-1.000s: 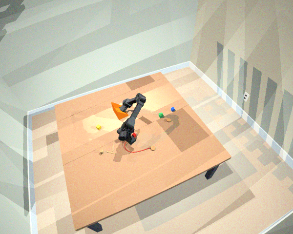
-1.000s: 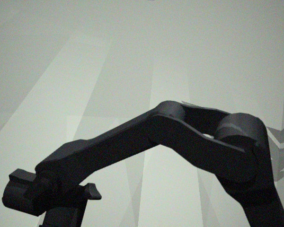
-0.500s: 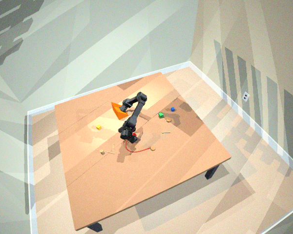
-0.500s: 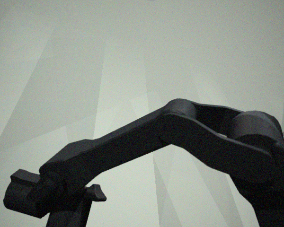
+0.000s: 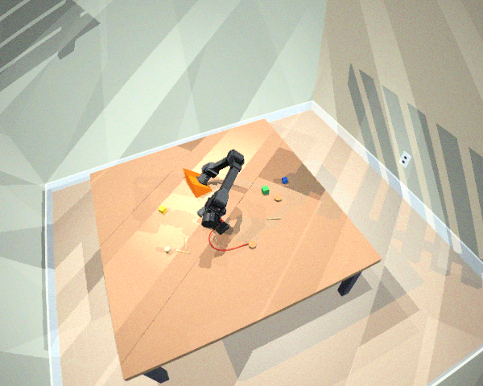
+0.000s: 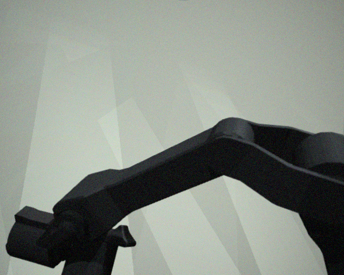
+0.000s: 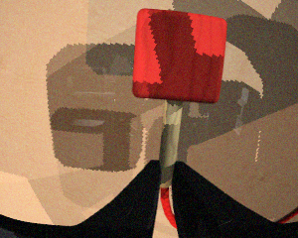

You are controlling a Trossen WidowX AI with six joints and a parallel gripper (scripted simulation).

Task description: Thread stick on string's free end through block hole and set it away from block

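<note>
Now: the red cube 5 cm to the left of my gripper tip and 2 cm behind it. From my gripper tip the other things lie so: blue cube 50 cm to the left, 16 cm behind; green cube 36 cm to the left, 14 cm behind; yellow cube 24 cm behind, 23 cm to the right.
</note>
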